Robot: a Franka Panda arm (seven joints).
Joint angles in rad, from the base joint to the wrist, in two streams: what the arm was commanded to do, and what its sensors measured. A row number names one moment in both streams.
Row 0, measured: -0.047 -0.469 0.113 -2.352 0.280 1.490 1.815
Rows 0 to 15, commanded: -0.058 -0.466 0.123 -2.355 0.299 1.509 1.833; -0.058 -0.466 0.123 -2.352 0.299 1.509 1.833; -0.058 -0.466 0.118 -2.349 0.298 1.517 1.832; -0.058 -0.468 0.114 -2.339 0.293 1.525 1.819; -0.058 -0.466 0.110 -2.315 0.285 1.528 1.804; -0.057 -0.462 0.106 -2.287 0.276 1.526 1.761; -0.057 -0.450 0.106 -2.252 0.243 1.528 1.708; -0.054 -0.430 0.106 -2.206 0.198 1.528 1.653; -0.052 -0.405 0.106 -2.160 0.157 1.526 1.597; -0.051 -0.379 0.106 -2.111 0.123 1.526 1.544; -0.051 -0.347 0.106 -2.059 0.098 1.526 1.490; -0.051 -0.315 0.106 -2.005 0.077 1.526 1.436; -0.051 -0.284 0.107 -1.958 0.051 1.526 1.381; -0.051 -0.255 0.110 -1.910 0.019 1.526 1.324; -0.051 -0.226 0.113 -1.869 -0.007 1.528 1.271; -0.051 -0.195 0.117 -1.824 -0.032 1.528 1.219
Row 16, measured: -0.049 -0.324 0.102 -1.989 0.043 1.540 1.361
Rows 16 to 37, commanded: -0.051 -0.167 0.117 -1.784 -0.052 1.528 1.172; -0.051 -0.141 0.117 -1.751 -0.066 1.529 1.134; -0.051 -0.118 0.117 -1.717 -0.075 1.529 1.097; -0.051 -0.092 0.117 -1.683 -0.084 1.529 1.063; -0.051 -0.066 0.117 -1.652 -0.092 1.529 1.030; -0.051 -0.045 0.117 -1.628 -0.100 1.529 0.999; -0.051 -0.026 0.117 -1.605 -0.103 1.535 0.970; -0.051 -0.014 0.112 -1.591 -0.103 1.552 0.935; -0.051 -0.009 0.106 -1.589 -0.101 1.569 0.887; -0.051 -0.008 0.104 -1.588 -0.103 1.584 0.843; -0.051 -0.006 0.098 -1.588 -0.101 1.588 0.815; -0.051 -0.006 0.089 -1.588 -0.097 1.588 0.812; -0.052 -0.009 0.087 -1.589 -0.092 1.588 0.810; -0.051 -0.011 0.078 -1.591 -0.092 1.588 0.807; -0.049 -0.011 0.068 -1.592 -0.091 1.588 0.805; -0.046 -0.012 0.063 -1.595 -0.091 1.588 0.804; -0.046 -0.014 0.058 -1.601 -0.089 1.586 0.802; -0.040 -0.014 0.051 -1.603 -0.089 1.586 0.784; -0.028 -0.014 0.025 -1.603 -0.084 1.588 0.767; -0.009 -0.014 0.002 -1.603 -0.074 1.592 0.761; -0.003 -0.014 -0.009 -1.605 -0.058 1.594 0.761; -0.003 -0.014 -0.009 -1.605 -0.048 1.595 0.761
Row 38, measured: -0.031 -0.014 0.025 -1.606 -0.077 1.587 0.781
